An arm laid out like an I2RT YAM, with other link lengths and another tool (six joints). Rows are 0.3 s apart.
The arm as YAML. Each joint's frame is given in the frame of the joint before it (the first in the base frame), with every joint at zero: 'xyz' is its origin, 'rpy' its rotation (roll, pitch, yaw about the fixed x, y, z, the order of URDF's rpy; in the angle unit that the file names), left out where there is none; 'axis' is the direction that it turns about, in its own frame. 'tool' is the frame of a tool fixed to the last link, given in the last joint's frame.
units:
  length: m
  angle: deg
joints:
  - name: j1
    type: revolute
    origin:
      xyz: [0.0, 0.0, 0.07]
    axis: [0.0, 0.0, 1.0]
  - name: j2
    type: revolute
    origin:
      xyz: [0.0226, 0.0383, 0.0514]
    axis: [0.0, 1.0, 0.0]
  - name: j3
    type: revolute
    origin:
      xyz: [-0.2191, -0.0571, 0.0]
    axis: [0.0, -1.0, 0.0]
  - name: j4
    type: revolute
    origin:
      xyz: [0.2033, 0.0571, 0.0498]
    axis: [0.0, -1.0, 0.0]
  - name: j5
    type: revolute
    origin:
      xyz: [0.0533, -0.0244, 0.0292]
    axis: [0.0, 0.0, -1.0]
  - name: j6
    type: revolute
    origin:
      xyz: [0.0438, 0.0, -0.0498]
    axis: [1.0, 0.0, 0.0]
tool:
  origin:
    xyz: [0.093, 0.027, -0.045]
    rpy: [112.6, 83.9, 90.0]
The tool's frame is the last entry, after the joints.
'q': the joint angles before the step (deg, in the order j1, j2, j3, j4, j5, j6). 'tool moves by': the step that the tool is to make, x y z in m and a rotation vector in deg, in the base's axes. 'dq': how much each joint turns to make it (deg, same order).
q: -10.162 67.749 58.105 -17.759 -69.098 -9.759
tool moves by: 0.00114 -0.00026 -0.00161 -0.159 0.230 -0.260
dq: 0.052 0.251 -0.108 0.081 0.367 -0.085
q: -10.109 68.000 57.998 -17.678 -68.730 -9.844
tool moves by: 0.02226 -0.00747 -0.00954 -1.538 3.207 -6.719
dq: 0.045 2.908 0.716 2.139 6.956 3.120
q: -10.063 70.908 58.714 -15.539 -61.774 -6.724
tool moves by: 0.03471 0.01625 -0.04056 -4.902 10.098 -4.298
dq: 7.779 12.050 4.102 0.156 13.379 2.155
